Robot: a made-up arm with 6 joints.
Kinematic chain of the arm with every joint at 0, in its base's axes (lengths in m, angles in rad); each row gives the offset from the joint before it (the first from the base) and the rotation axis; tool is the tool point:
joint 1: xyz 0 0 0.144 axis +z
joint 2: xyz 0 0.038 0 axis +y
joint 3: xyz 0 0 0.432 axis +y
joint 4: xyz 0 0 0.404 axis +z
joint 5: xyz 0 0 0 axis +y
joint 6: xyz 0 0 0.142 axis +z
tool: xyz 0 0 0
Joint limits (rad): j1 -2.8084..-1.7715 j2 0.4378..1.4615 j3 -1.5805..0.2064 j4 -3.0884..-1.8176 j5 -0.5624..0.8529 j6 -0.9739..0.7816
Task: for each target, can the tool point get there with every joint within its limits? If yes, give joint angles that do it. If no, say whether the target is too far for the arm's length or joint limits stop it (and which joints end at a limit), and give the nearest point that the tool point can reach.
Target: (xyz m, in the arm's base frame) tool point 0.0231 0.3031 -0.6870
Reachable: no: joint limits stop it (at a limit: joint 1, joint 2, joint 3, joint 5) | nearest point 0.0937 0.3011 0.6446 | short by 1.333 m
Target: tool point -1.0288 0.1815 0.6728
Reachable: no: too far | nearest point -0.7820 -0.2011 0.6102 | short by 0.460 m
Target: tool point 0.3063 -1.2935 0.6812
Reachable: no: too far | nearest point -0.0650 -0.8784 0.5331 | short by 0.576 m
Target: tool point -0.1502 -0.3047 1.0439
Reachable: yes | joints -2.1833 0.5455 -0.4015 -2.7470 -0.2644 -0.6123
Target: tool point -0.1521 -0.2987 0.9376
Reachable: yes | joints -2.1147 0.9312 -0.8449 -2.9133 0.4362 0.3570
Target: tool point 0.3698 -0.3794 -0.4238
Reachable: no: joint limits stop it (at a limit: joint 1, joint 2, joint 3, joint 5) | nearest point -0.1111 -0.9416 0.0768 | short by 0.893 m
